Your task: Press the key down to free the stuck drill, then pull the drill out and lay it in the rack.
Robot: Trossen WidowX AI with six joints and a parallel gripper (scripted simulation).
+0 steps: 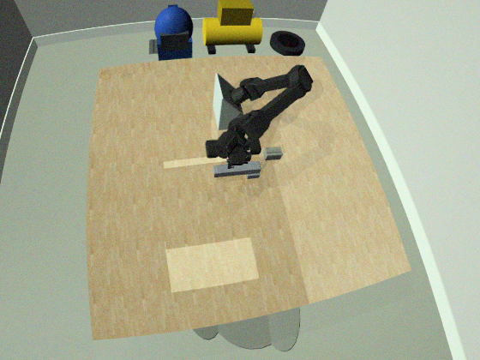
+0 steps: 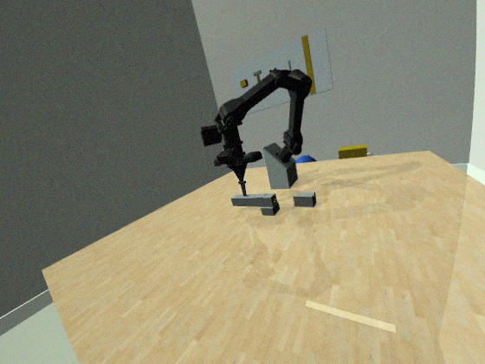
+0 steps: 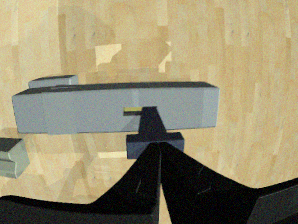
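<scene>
Now: the dark key 3 cm below my gripper tip. From my gripper tip the other things lie so: drill bit (6 cm to the left, 8 cm below); rack (9 cm behind, 20 cm to the left, 10 cm below).
</scene>
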